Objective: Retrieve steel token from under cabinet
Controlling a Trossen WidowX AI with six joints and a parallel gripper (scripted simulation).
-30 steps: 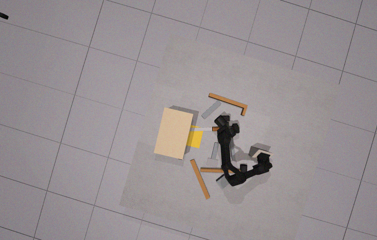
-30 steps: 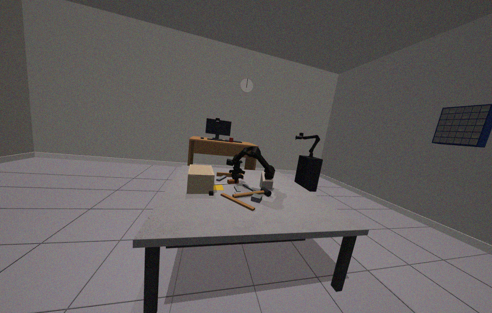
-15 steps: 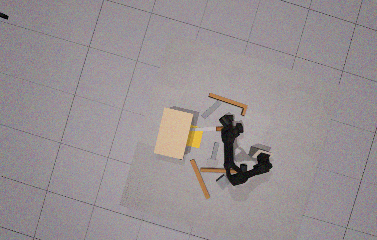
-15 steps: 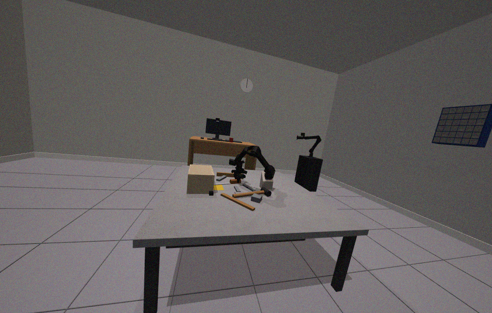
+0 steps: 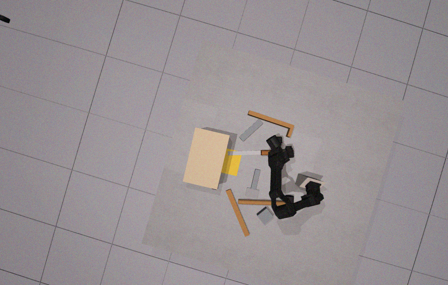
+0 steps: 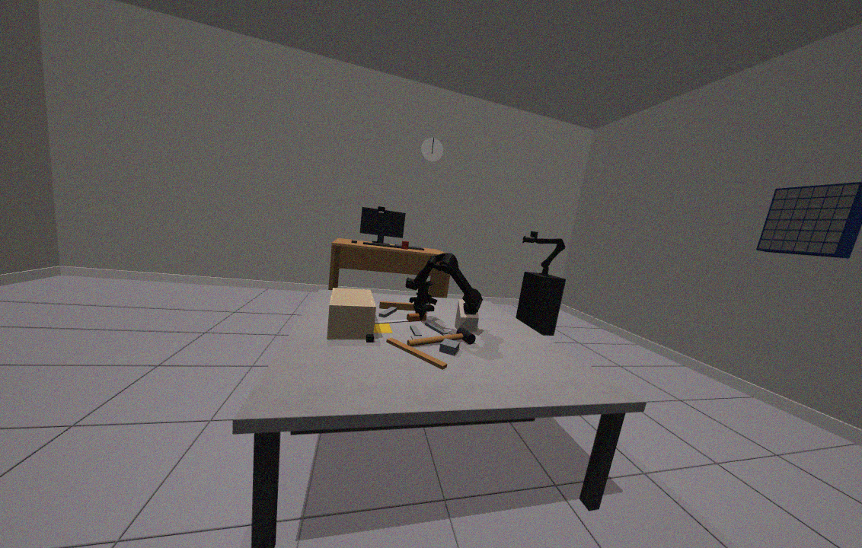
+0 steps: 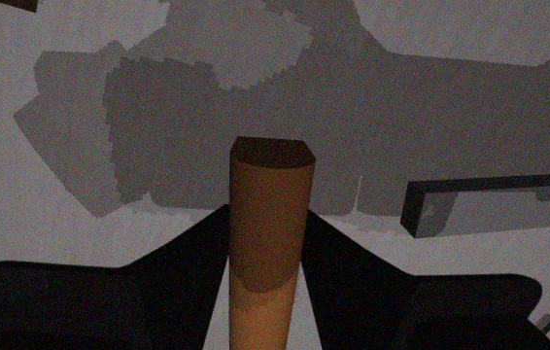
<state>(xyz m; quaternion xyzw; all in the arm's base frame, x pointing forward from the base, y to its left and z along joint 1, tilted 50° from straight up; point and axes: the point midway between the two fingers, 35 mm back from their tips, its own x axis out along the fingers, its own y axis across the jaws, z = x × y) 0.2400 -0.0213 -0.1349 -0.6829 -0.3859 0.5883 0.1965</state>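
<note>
Now: gripper tip 17 cm short of the grey bar and 9 cm to the left of it. The rest, counted from my gripper tip: grey l-shaped bracket: 23 cm to the left, 6 cm ahead; grey block: 38 cm to the left, 5 cm behind, 1 cm above; wooden stick: 41 cm to the left, 11 cm ahead.
</note>
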